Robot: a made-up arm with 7 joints.
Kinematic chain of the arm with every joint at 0, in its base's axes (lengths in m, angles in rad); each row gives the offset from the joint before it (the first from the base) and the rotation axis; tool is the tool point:
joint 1: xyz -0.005 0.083 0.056 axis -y
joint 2: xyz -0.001 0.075 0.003 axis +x
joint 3: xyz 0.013 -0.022 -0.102 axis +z
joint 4: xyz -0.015 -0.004 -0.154 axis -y
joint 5: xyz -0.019 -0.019 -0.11 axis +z
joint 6: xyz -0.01 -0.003 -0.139 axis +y
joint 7: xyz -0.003 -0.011 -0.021 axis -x
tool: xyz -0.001 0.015 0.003
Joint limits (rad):
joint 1: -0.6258..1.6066
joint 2: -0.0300..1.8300
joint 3: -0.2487..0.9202
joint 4: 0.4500..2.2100
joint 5: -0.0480..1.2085
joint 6: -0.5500..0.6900
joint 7: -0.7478..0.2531
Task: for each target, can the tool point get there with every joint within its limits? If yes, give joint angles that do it. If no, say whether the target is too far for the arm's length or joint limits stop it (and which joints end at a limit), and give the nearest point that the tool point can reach.
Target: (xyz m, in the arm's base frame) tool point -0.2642 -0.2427 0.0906
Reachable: no: joint limits stop it (at a limit: joint 1, joint 2, joint 3, joint 4, joint 5, joint 6, joint 7) | nearest point 0.1036 0.0334 0.2677 | short by 0.493 m
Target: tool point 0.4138 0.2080 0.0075
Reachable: yes | joints 0.8356 0.3157 -0.0261 1.3176 1.0465 -0.2939 -0.3101
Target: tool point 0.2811 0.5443 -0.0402
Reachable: yes | joints 0.7174 1.1083 -0.0248 0.7706 0.7856 0.5542 -0.3826
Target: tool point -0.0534 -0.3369 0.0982
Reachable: no: joint limits stop it (at a limit: joint 1, joint 2, joint 3, joint 4, joint 5, joint 6, joint 7) | nearest point 0.1036 0.0334 0.2677 | short by 0.436 m
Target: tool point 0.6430 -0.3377 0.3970
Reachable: no: too far | nearest point 0.4265 0.0352 0.2408 | short by 0.459 m
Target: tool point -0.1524 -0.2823 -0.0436
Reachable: no: joint limits stop it (at a limit: joint 1, joint 2, joint 3, joint 4, joint 5, joint 6, joint 7) | nearest point 0.0863 0.0422 -0.1523 | short by 0.417 m
